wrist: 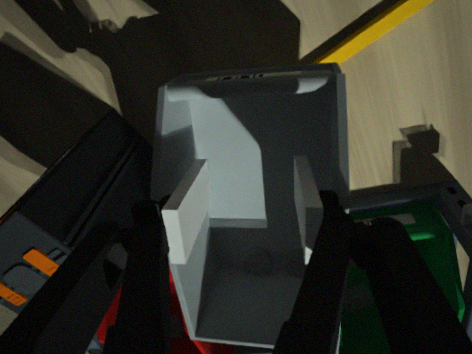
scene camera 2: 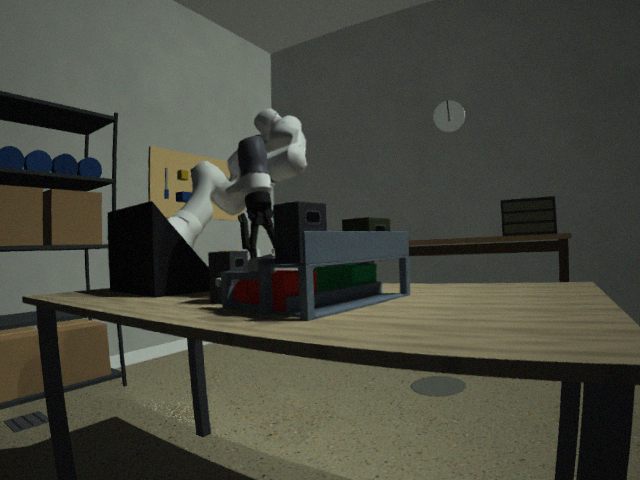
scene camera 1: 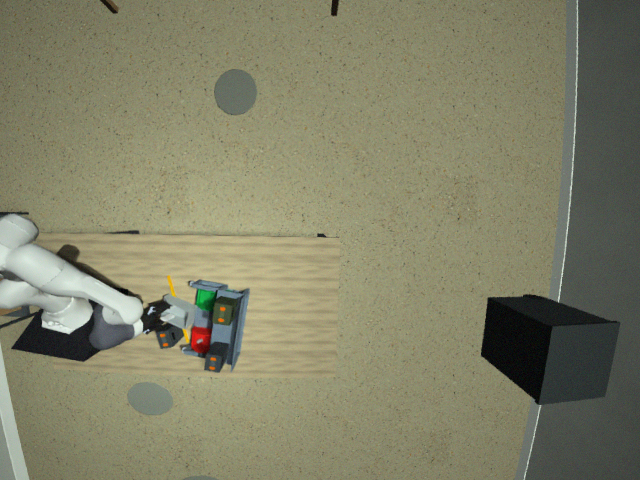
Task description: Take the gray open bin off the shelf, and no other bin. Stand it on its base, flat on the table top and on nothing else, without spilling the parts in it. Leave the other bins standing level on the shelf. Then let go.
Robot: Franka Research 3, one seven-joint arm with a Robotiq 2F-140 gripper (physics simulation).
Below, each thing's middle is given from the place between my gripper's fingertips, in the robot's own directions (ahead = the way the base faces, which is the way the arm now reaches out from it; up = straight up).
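Scene:
There's a green bin [scene camera 2: 346, 275] that's 190 mm ahead of my hand, 60 mm to the left of it and 20 mm below it. The dark box [scene camera 2: 220, 261] is 130 mm to the right of my hand and 20 mm behind it, and the gray open bin [scene camera 1: 184, 312] is 20 mm ahead of my hand and 10 mm above it.

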